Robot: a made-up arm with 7 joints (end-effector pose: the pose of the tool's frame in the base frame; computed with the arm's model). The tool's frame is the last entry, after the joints.
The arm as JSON. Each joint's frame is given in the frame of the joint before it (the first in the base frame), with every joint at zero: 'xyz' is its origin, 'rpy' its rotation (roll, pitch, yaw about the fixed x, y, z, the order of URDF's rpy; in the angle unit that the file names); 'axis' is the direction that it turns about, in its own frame. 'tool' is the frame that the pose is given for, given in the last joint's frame.
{
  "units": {
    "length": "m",
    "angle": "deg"
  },
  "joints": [
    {
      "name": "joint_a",
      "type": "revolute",
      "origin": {
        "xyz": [
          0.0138,
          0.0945,
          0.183
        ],
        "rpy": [
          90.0,
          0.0,
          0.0
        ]
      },
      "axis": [
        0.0,
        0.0,
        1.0
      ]
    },
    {
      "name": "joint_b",
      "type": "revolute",
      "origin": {
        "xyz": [
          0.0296,
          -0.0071,
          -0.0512
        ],
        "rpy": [
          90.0,
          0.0,
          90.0
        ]
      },
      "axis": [
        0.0,
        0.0,
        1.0
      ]
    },
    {
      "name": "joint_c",
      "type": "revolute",
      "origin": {
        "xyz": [
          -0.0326,
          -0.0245,
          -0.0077
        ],
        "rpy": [
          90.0,
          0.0,
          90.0
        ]
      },
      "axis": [
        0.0,
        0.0,
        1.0
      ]
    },
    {
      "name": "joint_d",
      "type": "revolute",
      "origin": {
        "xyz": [
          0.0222,
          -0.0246,
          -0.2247
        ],
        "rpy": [
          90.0,
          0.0,
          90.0
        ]
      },
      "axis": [
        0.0,
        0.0,
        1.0
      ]
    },
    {
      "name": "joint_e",
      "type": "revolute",
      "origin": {
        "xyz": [
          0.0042,
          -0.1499,
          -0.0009
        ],
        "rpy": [
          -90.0,
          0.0,
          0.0
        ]
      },
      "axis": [
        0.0,
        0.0,
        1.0
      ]
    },
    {
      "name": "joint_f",
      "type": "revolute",
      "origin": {
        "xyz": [
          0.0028,
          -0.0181,
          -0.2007
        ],
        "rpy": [
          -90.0,
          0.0,
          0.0
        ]
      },
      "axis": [
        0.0,
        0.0,
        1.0
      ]
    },
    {
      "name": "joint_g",
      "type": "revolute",
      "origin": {
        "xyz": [
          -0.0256,
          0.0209,
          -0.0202
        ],
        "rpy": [
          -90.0,
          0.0,
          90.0
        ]
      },
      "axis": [
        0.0,
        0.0,
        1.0
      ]
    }
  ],
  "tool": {
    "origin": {
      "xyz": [
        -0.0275,
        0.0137,
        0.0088
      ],
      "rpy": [
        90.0,
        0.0,
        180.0
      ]
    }
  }
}
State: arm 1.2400 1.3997 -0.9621 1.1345 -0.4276 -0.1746 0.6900
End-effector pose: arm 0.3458 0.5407 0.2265 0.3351 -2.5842 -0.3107
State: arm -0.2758 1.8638 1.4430 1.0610 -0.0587 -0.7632 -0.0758
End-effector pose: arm 0.2527 0.4993 0.5439 0.4888 1.8763 0.4197
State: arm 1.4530 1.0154 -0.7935 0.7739 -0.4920 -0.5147 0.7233
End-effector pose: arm 0.4397 0.5311 0.2720 -0.1323 -2.8029 -0.2206
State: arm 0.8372 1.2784 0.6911 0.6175 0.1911 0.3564 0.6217
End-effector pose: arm 0.1981 0.6801 0.2568 -0.4460 1.7560 -1.8157
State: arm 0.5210 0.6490 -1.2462 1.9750 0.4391 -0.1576 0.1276
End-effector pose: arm 0.1880 -0.0038 -0.0364 -1.3427 -1.5518 1.2651
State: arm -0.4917 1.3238 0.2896 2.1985 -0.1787 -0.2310 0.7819
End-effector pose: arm 0.2954 0.2367 0.0708 -0.9378 -2.1546 -0.2279
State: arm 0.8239 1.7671 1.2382 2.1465 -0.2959 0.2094 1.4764
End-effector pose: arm -0.1062 0.1812 0.4807 -0.5528 2.3193 0.6110
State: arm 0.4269 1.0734 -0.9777 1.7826 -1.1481 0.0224 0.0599
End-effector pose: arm 0.3283 0.2363 -0.0479 -0.9759 -2.6300 -0.9678
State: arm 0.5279 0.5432 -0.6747 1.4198 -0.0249 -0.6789 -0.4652
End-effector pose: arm 0.4320 0.0999 -0.0638 1.0871 2.0461 -1.3852
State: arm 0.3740 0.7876 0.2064 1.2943 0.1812 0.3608 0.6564
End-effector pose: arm 0.3970 0.4216 0.0716 0.1172 -2.3382 1.6300
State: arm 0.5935 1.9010 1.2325 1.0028 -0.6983 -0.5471 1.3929
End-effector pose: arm -0.1102 0.5064 0.5954 -1.1166 2.7739 0.3374
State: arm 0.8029 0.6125 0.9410 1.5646 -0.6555 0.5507 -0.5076
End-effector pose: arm 0.2774 0.5268 0.2745 -1.1687 0.9937 -0.6646
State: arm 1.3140 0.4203 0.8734 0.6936 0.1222 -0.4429 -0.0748
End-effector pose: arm 0.5082 0.4786 0.2648 0.0523 0.7412 -1.6056
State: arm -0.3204 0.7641 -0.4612 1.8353 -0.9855 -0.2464 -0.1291
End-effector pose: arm 0.2223 0.1935 -0.1695 -1.0873 -2.6529 0.0982
